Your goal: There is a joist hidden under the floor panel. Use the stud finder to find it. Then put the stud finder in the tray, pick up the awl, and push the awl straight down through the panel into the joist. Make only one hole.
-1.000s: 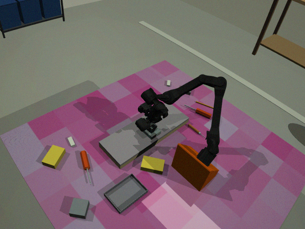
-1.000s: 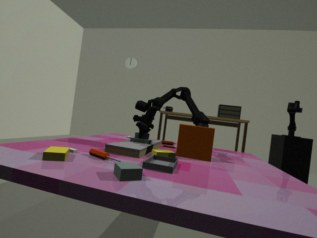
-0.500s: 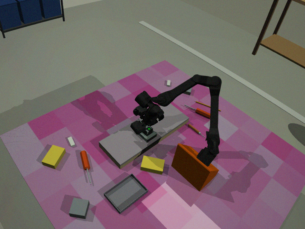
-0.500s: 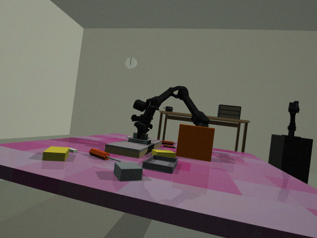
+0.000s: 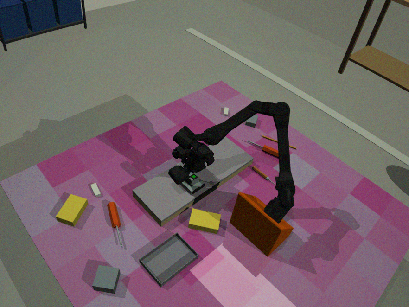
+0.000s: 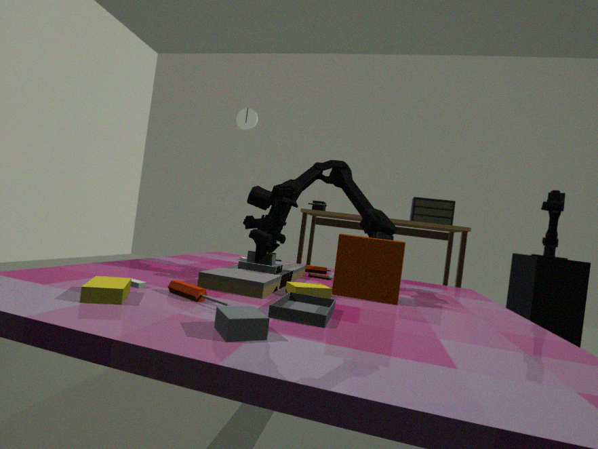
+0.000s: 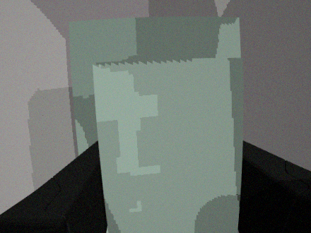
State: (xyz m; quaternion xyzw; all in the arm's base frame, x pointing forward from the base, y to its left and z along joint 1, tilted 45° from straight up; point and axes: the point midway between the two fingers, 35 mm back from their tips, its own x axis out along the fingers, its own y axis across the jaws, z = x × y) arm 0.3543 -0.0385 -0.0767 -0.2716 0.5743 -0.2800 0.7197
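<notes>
Now: gripper tip 4 cm past the indicator light and 3 cm below it. From my gripper tip the other things lie so: tray: 28 cm to the left, 19 cm behind, 5 cm below; then awl: 29 cm to the right, 21 cm behind, 6 cm below; then stud finder: 2 cm behind, 2 cm above.
</notes>
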